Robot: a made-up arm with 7 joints. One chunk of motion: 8 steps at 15 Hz.
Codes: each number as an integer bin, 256 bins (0 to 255) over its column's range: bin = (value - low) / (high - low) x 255, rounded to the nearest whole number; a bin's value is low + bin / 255 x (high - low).
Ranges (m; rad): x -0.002..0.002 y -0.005..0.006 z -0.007..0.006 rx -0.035..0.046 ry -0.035..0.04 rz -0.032..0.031
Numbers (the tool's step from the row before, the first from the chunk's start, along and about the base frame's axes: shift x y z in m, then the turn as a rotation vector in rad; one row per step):
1: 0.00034 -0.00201 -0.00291 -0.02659 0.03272 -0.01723
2: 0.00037 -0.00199 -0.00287 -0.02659 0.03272 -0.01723
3: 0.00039 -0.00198 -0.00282 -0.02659 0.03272 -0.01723
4: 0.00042 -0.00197 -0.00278 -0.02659 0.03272 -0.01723
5: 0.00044 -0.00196 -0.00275 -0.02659 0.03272 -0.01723
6: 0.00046 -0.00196 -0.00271 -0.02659 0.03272 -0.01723
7: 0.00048 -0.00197 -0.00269 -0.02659 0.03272 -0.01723
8: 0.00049 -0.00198 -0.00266 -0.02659 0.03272 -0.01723
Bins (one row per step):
1: 149 69 80 26 230 60
2: 151 70 81 26 230 60
3: 152 70 82 26 230 60
4: 154 70 83 26 230 60
5: 156 70 83 26 230 60
6: 157 70 84 26 230 60
7: 158 70 85 26 230 60
8: 159 70 85 26 230 60

